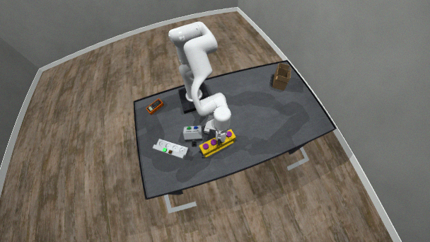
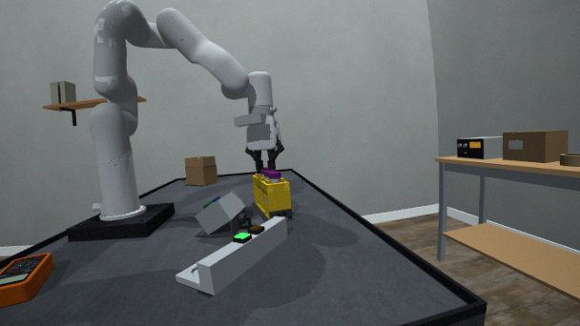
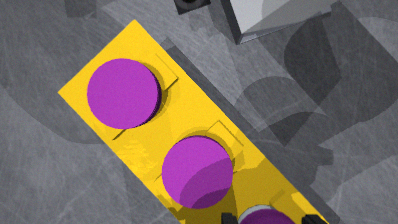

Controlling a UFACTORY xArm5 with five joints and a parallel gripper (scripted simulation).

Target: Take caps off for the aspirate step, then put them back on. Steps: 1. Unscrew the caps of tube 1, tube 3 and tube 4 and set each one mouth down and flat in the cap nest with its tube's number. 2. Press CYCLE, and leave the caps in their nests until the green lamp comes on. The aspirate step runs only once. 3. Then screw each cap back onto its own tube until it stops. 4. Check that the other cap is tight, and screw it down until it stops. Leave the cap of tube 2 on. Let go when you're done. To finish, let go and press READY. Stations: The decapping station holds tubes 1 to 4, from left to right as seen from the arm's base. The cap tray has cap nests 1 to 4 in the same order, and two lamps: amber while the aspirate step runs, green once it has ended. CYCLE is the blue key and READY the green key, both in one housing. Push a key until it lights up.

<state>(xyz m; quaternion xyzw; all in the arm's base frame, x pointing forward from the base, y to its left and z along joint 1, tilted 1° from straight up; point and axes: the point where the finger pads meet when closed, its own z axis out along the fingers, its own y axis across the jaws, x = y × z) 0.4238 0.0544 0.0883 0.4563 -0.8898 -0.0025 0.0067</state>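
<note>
The green key is 160 mm behind my hand, 160 mm to the right of it and 60 mm below it. Round my hand: table edge (210 mm ahead, 150 mm to the left, 120 mm below); then blue key (140 mm behind, 120 mm to the right, 60 mm below); then grey key housing (130 mm behind, 140 mm to the right, 80 mm below).
</note>
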